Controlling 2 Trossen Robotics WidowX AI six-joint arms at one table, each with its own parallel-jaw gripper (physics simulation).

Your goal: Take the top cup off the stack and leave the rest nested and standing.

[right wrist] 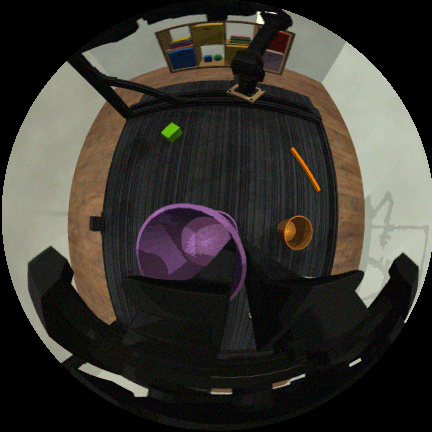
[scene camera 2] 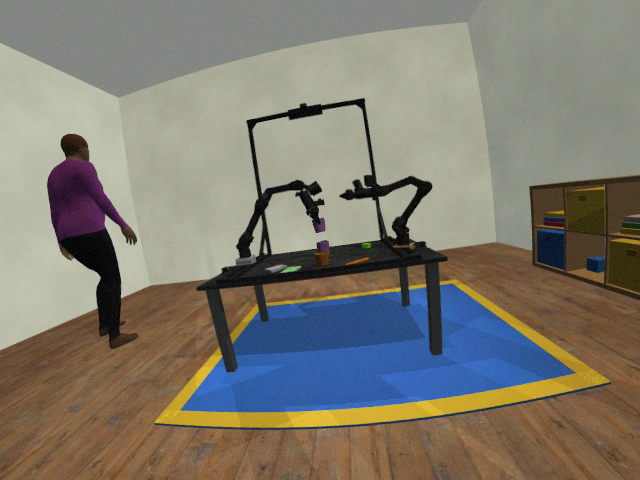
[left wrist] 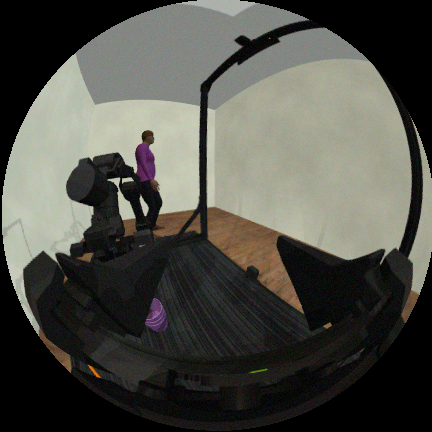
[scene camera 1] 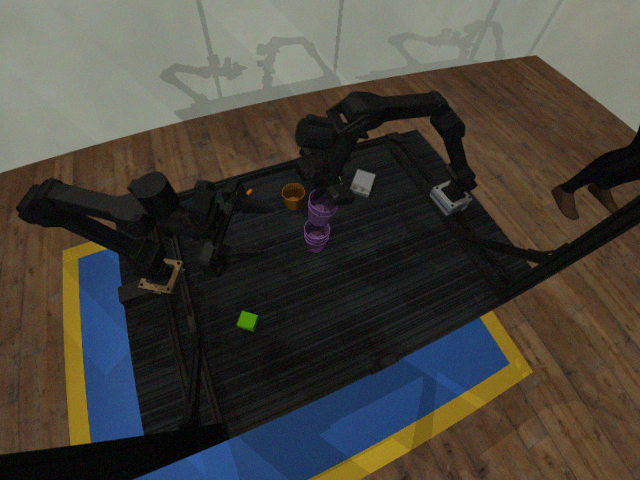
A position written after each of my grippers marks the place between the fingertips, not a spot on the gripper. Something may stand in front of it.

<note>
My left gripper (scene camera 1: 268, 230) is open, with nothing in its grasp. The table carries an orange cup (right wrist: 296, 231). Also in view: my right gripper (scene camera 1: 314, 197).
My left gripper also shows in the left wrist view (left wrist: 224, 241). My right gripper shows as well in the right wrist view (right wrist: 237, 244). The left wrist view misses the orange cup, which is hidden by my left gripper.
</note>
